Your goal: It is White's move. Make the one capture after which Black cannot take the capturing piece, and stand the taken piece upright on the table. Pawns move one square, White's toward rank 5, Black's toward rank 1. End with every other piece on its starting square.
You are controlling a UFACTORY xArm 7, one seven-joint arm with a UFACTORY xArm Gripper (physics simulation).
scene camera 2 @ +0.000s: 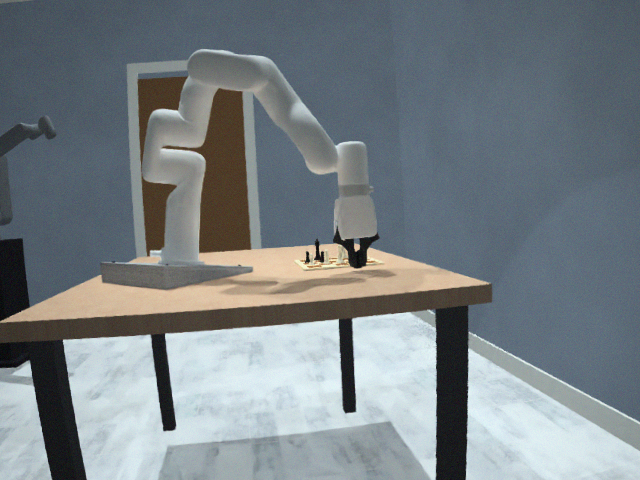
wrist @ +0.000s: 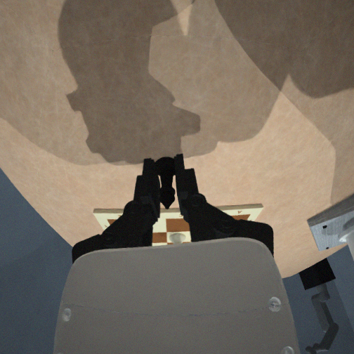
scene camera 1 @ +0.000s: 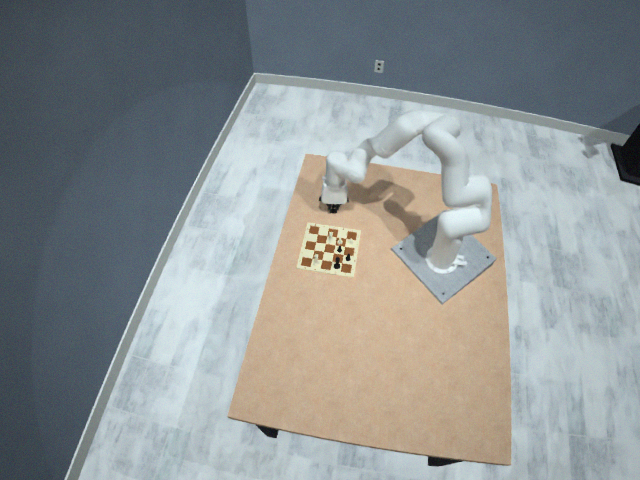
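Seen in the pictures: gripper, fingertip midpoint: [scene camera 2: 358, 266] [scene camera 1: 333, 210]; arm's base, origin of the base link: [scene camera 2: 181, 264] [scene camera 1: 441, 259].
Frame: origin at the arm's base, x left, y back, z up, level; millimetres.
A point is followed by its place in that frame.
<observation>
My gripper [scene camera 1: 333, 209] {y -467, x -128, z -19 mm} [scene camera 2: 357, 264] {y -467, x -128, z -19 mm} [wrist: 166, 168] is shut on a black chess piece [wrist: 167, 192] with a round base and a pointed head. It holds the piece upright low over the table, just off the board's far edge in scene view 1. The chessboard [scene camera 1: 311, 268] {y -475, x 160, z -25 mm} [scene camera 2: 305, 267] {y -339, x -38, z -25 mm} [wrist: 102, 216] carries several white pieces, among them one at the lower left [scene camera 1: 315, 258] {y -465, x 138, z 18 mm} and one near the far edge [scene camera 1: 330, 236] {y -440, x 16, z 2 mm}. Three black pieces stand at the right side: the tall one [scene camera 1: 337, 263] {y -383, x 127, z 2 mm} [scene camera 2: 316, 249] {y -381, x 119, z 7 mm}, one [scene camera 1: 339, 249] {y -393, x 55, z -14 mm} and another [scene camera 1: 348, 257] {y -351, x 86, z -4 mm}. Any gap under the held piece is unclear.
The table [scene camera 1: 377, 351] {y -167, x 409, z -31 mm} [scene camera 2: 155, 299] {y -21, x -353, z -31 mm} extends around the board. The arm stands on a grey base plate [scene camera 1: 443, 289] {y 23, x 120, z -11 mm} [scene camera 2: 134, 273] {y 83, x -158, z 1 mm} [wrist: 325, 220] to the right of the board in scene view 1. The arm's shadow falls on the table beside the gripper.
</observation>
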